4 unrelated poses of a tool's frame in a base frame.
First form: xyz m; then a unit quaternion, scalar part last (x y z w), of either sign.
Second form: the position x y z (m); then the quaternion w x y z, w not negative. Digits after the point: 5 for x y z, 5 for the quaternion.
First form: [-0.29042 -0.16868 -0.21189 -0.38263 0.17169 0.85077 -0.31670]
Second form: [-0.29042 -0.16868 -0.21189 0.31670 0.38263 -0.17169 -0.85077]
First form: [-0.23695 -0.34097 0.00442 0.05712 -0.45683 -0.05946 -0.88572]
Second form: [-0.23695 -0.34097 0.00442 0.88572 -0.05712 0.45683 0.05946]
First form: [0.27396 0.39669 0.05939 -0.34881 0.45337 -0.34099 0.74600]
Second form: [0.27396 0.39669 0.05939 0.74600 -0.34881 0.45337 -0.34099]
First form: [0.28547 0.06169 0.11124 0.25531 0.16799 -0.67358 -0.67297]
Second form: [0.28547 0.06169 0.11124 0.67297 -0.25531 -0.16799 0.67358]
